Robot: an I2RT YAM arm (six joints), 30 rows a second.
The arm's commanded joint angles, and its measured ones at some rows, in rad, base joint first. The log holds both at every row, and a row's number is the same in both.
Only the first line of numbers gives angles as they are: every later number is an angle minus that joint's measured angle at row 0.
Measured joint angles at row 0: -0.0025 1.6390 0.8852 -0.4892 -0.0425 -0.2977
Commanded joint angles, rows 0 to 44: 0.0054 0.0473 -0.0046 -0.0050 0.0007 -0.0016; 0.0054 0.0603 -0.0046 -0.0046 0.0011 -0.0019; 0.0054 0.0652 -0.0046 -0.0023 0.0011 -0.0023; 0.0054 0.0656 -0.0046 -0.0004 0.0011 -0.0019; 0.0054 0.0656 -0.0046 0.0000 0.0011 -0.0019; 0.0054 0.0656 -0.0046 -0.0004 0.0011 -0.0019; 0.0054 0.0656 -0.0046 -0.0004 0.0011 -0.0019; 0.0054 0.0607 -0.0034 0.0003 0.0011 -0.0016; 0.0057 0.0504 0.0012 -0.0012 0.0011 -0.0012; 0.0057 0.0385 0.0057 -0.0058 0.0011 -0.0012; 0.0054 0.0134 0.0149 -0.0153 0.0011 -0.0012; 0.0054 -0.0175 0.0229 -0.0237 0.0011 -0.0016; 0.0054 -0.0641 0.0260 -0.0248 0.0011 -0.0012; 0.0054 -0.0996 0.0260 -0.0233 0.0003 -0.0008; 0.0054 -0.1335 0.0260 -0.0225 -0.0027 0.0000; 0.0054 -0.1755 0.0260 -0.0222 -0.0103 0.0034; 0.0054 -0.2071 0.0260 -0.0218 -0.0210 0.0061; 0.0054 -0.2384 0.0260 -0.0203 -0.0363 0.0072; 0.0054 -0.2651 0.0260 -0.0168 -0.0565 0.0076; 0.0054 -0.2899 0.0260 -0.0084 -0.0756 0.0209; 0.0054 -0.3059 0.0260 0.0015 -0.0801 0.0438; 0.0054 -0.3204 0.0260 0.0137 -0.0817 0.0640; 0.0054 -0.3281 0.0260 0.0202 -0.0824 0.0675; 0.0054 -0.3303 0.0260 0.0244 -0.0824 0.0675; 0.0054 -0.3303 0.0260 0.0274 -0.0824 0.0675; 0.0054 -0.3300 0.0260 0.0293 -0.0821 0.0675; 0.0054 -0.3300 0.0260 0.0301 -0.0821 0.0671; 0.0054 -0.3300 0.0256 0.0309 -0.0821 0.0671; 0.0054 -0.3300 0.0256 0.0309 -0.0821 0.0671; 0.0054 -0.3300 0.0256 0.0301 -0.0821 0.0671; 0.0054 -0.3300 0.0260 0.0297 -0.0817 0.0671; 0.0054 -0.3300 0.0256 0.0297 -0.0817 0.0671; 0.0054 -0.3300 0.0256 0.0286 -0.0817 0.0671; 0.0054 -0.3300 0.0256 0.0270 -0.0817 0.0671; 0.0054 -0.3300 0.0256 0.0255 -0.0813 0.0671; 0.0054 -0.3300 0.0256 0.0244 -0.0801 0.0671; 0.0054 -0.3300 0.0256 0.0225 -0.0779 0.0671; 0.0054 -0.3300 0.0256 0.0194 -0.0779 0.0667; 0.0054 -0.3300 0.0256 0.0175 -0.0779 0.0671; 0.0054 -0.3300 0.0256 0.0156 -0.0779 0.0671; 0.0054 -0.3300 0.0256 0.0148 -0.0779 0.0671; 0.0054 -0.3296 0.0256 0.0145 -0.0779 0.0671; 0.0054 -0.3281 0.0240 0.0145 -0.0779 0.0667; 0.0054 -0.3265 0.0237 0.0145 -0.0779 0.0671; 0.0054 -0.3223 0.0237 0.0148 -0.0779 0.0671
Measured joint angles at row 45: 0.0038 -0.3170 0.0080 0.0114 -0.0649 0.0534
